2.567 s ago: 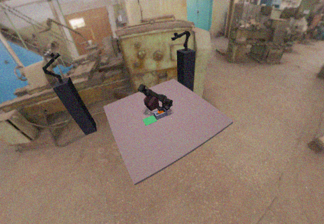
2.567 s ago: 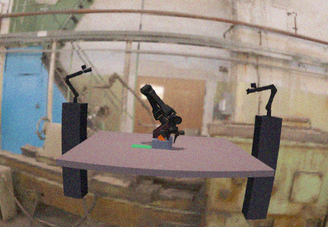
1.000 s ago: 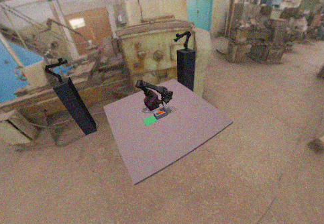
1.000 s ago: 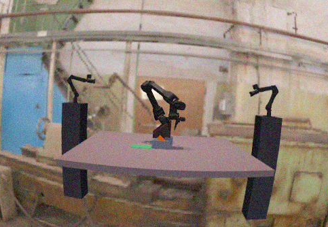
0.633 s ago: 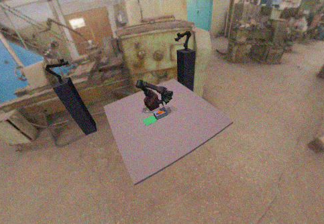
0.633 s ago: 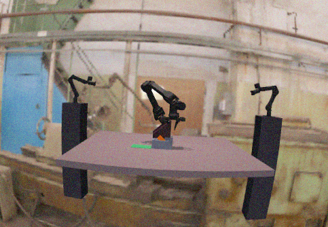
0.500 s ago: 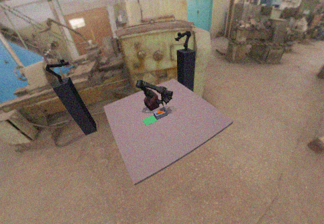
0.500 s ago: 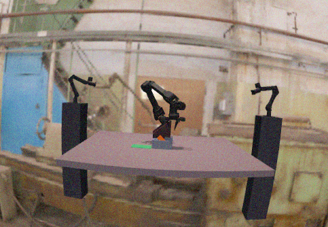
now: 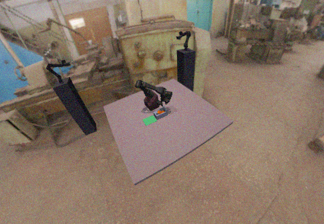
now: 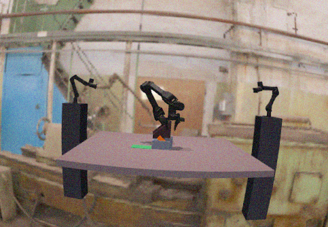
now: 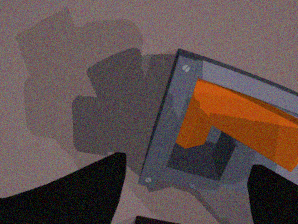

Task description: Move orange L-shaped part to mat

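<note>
Right now the orange L-shaped part is 100 mm below my gripper tip, 30 mm to the right of it and 10 mm behind it. The rest, counted from my gripper tip: green mat 210 mm to the right, 160 mm below.
</note>
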